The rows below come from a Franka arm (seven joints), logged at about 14 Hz.
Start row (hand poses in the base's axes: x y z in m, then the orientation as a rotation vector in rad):
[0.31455, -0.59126, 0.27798, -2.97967, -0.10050, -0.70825]
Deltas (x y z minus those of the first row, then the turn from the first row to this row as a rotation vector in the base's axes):
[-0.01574, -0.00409, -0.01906, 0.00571, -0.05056, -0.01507]
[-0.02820, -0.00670, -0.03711, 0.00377, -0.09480, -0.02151]
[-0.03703, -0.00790, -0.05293, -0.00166, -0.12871, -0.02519]
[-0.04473, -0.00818, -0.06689, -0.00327, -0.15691, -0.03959]
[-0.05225, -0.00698, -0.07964, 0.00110, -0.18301, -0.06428]
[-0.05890, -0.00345, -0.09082, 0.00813, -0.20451, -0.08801]
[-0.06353, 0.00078, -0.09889, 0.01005, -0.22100, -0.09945]
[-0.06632, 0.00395, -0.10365, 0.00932, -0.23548, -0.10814]
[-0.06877, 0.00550, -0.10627, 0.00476, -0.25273, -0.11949]
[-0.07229, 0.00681, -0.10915, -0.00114, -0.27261, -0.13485]
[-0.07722, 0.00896, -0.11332, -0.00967, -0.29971, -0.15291]
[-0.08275, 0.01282, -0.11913, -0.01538, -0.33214, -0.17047]
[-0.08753, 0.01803, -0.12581, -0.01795, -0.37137, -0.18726]
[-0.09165, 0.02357, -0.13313, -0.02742, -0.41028, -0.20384]
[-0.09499, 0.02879, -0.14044, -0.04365, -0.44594, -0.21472]
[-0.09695, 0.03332, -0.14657, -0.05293, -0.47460, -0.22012]
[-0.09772, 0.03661, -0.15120, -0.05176, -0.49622, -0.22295]
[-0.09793, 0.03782, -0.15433, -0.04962, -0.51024, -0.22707]
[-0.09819, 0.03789, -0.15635, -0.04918, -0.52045, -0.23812]
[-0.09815, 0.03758, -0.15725, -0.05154, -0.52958, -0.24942]
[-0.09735, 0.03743, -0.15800, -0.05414, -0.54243, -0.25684]
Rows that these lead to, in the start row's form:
[0.29881, -0.59535, 0.25892, -2.96079, -0.07898, -0.78440]
[0.28635, -0.59796, 0.24087, -2.94752, -0.07272, -0.85123]
[0.27752, -0.59916, 0.22505, -2.93975, -0.07124, -0.90303]
[0.26982, -0.59944, 0.21109, -2.93256, -0.05197, -0.94678]
[0.26230, -0.59824, 0.19834, -2.92220, -0.01493, -0.98711]
[0.25565, -0.59471, 0.18716, -2.91038, 0.02189, -1.01966]
[0.25102, -0.59048, 0.17909, -2.90283, 0.03879, -1.04461]
[0.24823, -0.58731, 0.17433, -2.89798, 0.05077, -1.06696]
[0.24578, -0.58576, 0.17171, -2.89555, 0.06533, -1.09469]
[0.24226, -0.58445, 0.16883, -2.89331, 0.08541, -1.12711]
[0.23733, -0.58230, 0.16466, -2.88950, 0.10844, -1.17119]
[0.23180, -0.57844, 0.15885, -2.87911, 0.13146, -1.22212]
[0.22702, -0.57323, 0.15217, -2.86058, 0.15402, -1.28167]
[0.22290, -0.56769, 0.14485, 2.82695, -0.17298, 1.33337]
[0.21956, -0.56247, 0.13754, 2.78512, -0.18036, 1.37422]
[0.21760, -0.55794, 0.13141, 2.75517, -0.18281, 1.40846]
[0.21683, -0.55465, 0.12678, 2.73924, -0.18616, 1.43808]
[0.21662, -0.55344, 0.12365, 2.72911, -0.19225, 1.45766]
[0.21636, -0.55337, 0.12163, 2.71822, -0.20807, 1.47047]
[0.21640, -0.55368, 0.12073, 2.70574, -0.22310, 1.48031]
[0.21720, -0.55383, 0.11998, 2.69137, -0.23205, 1.49530]

